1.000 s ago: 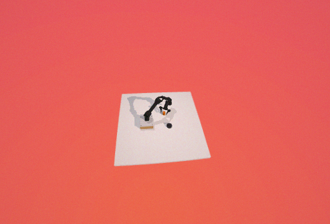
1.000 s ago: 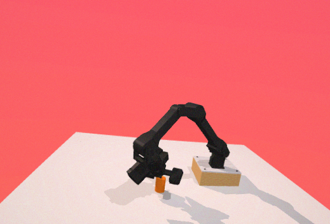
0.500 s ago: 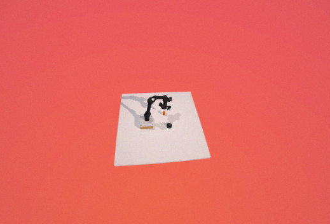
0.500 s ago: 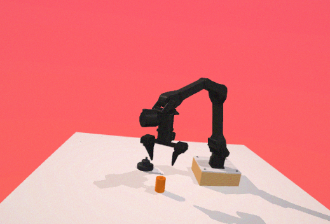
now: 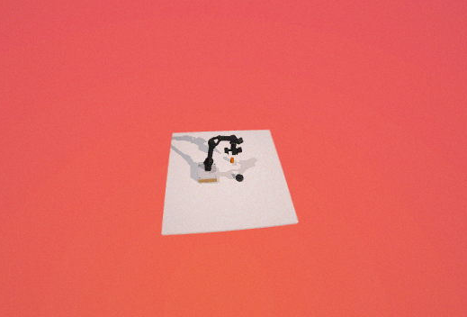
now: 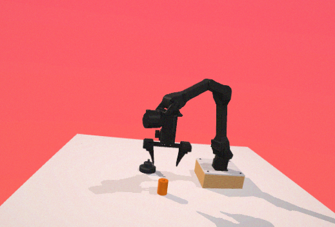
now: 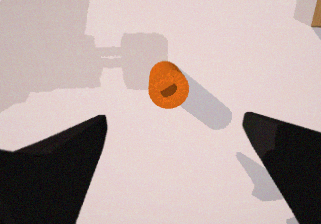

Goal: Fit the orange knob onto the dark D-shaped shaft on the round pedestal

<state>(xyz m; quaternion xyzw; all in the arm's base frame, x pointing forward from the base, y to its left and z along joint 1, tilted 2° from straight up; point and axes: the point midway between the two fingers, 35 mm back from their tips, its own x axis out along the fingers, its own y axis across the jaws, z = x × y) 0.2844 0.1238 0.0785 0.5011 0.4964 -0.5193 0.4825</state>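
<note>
My gripper tip is now 10 cm above the orange knob. Also, from my gripper tip: round pedestal: 23 cm to the right, 9 cm below, 5 cm ahead.
</note>
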